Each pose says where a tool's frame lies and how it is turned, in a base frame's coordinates. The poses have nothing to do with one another.
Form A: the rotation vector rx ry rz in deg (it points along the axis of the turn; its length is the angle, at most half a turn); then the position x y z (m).
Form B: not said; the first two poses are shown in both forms.
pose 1, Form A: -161.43, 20.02, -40.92, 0.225, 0.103, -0.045
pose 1, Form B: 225, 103, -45, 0.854, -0.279, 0.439, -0.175, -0.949, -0.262
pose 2, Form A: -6.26, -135.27, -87.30, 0.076, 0.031, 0.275
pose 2, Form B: 76, 31, 275, -0.943, -0.112, 0.313, 0.239, 0.426, 0.873
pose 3, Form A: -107.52, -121.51, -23.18, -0.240, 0.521, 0.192
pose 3, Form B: -240, 521, 192, -0.117, 0.914, 0.388, 0.993, 0.117, 0.024
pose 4, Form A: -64.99, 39.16, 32.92, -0.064, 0.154, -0.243
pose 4, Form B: -64, 154, -243, 0.666, 0.070, -0.743, -0.720, 0.323, -0.615
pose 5, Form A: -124.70, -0.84, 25.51, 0.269, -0.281, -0.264
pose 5, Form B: 269, -281, -264, 0.935, 0.170, -0.310, -0.149, -0.606, -0.782
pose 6, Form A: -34.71, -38.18, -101.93, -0.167, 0.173, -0.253
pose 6, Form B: -167, 173, -253, -0.280, -0.670, 0.687, 0.957, -0.253, 0.144
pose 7, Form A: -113.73, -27.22, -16.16, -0.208, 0.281, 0.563
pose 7, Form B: -208, 281, 563, 0.894, 0.206, 0.397, 0.447, -0.392, -0.804
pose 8, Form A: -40.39, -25.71, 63.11, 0.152, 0.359, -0.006
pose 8, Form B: 152, 359, -6, 0.398, 0.917, -0.011, -0.648, 0.273, -0.711
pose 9, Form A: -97.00, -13.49, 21.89, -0.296, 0.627, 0.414
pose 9, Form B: -296, 627, 414, 0.923, 0.368, -0.116, -0.061, -0.158, -0.985
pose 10, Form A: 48.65, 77.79, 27.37, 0.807, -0.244, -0.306
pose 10, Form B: 807, -244, -306, 0.184, 0.739, -0.649, 0.170, 0.626, 0.761
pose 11, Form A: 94.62, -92.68, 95.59, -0.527, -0.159, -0.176
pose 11, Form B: -527, -159, -176, -0.301, -0.476, 0.826, -0.811, -0.328, -0.484
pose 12, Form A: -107.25, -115.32, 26.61, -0.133, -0.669, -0.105
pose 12, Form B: -133, -669, -105, -0.064, 0.997, 0.033, 0.882, 0.072, -0.466
